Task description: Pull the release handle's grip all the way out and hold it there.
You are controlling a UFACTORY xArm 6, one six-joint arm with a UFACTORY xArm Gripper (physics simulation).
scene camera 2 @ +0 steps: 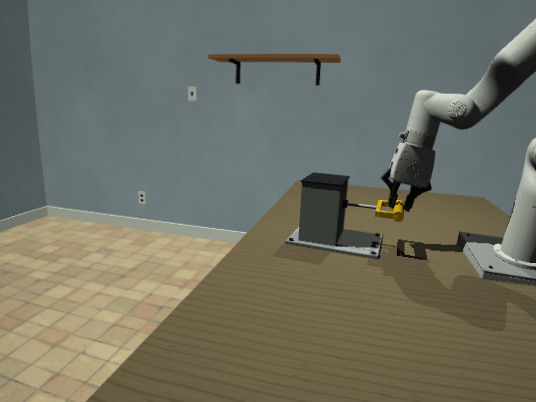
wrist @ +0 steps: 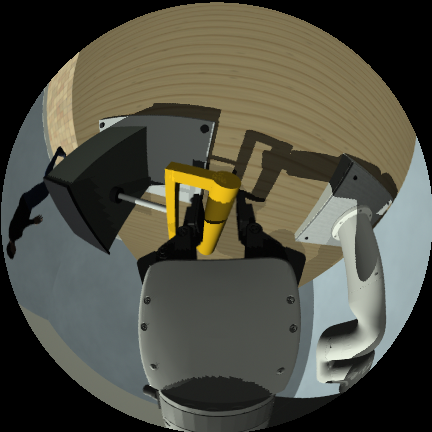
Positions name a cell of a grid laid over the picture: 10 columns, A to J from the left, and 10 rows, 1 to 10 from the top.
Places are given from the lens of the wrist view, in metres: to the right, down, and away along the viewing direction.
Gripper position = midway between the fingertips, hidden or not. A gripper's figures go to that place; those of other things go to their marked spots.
my gripper (wrist: F5): 0.00, -0.02, 0.15
yellow release handle grip (wrist: F5): 0.01, -0.03, 0.12
grey base plate (wrist: E4): -0.05, -0.12, 0.20
The marked spots on the grey base plate and the yellow release handle grip are 0.14 m apart.
